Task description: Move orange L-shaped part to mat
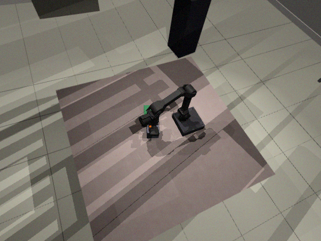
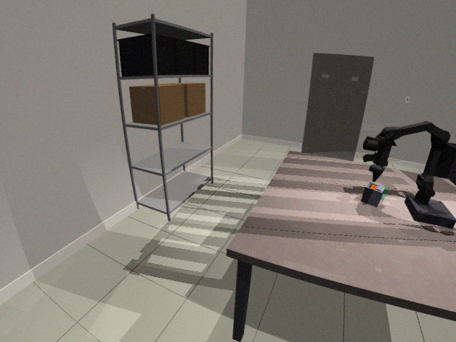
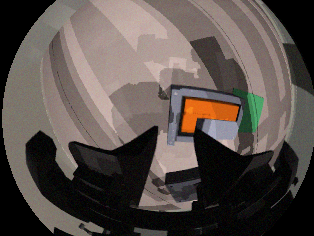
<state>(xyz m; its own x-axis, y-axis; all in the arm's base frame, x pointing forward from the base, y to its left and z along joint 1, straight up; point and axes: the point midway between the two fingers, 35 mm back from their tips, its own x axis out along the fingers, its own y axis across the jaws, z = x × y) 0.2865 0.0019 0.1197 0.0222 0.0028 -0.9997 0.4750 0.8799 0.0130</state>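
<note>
My gripper tip is now 40 mm past the orange L-shaped part, 40 mm to the left of it and 90 mm above it. The rest, counted from my gripper tip: green mat: 110 mm behind, 190 mm to the right, 150 mm below.
</note>
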